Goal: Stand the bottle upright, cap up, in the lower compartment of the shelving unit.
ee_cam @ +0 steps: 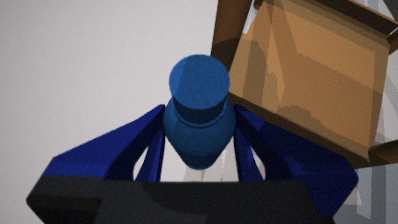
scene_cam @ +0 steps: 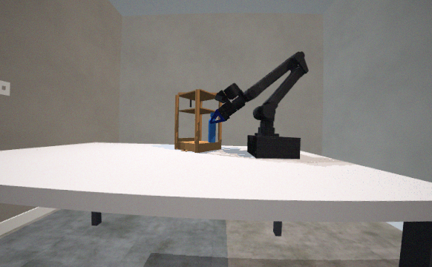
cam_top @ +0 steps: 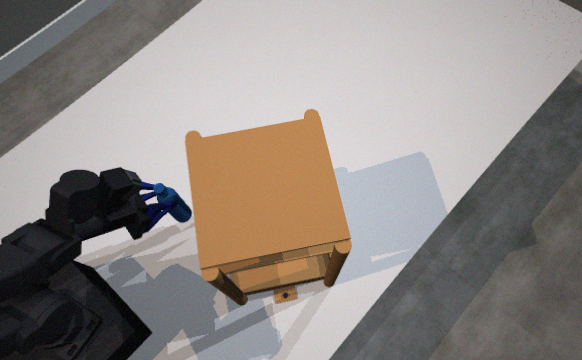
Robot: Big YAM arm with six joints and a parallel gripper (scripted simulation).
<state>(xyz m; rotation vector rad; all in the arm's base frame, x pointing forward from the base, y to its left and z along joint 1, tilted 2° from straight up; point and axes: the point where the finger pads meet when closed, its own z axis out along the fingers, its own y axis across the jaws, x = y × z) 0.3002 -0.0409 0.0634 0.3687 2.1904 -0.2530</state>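
Now: hand 70 mm short of the wooden shelving unit, 210 mm to the left of it and 10 mm below it. Also, from my hand: bottle 10 mm below.
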